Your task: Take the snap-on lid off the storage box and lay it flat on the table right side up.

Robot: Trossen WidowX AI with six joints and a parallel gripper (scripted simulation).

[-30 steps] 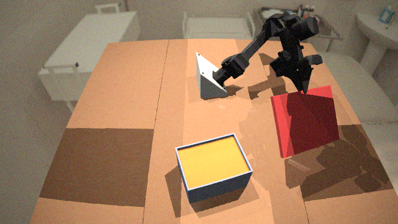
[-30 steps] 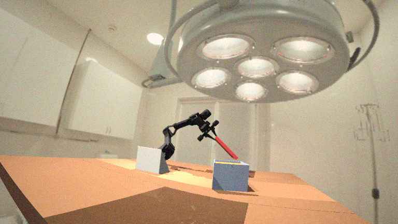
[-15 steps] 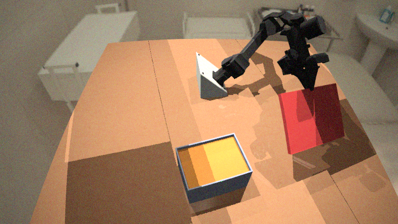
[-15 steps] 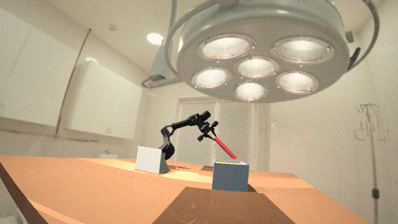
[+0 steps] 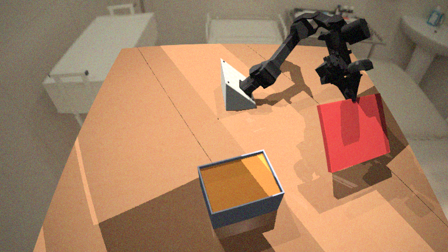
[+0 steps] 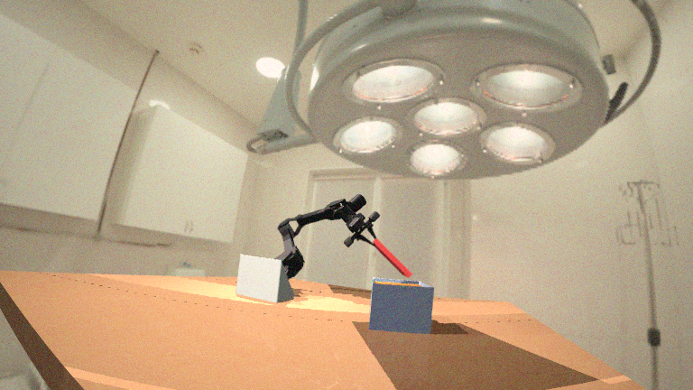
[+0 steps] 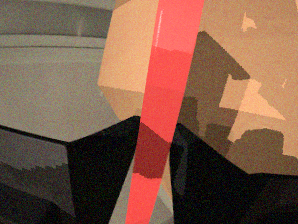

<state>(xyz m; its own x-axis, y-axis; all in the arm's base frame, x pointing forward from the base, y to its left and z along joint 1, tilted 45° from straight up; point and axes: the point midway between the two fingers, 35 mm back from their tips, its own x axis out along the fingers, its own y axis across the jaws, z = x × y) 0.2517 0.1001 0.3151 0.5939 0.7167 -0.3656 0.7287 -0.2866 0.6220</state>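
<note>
My gripper tip is 60 mm short of the red lid, 50 mm above it and 20 mm to the right of it. The rest, counted from my gripper tip: blue storage box (320 mm to the right, 190 mm ahead, 180 mm below).
</note>
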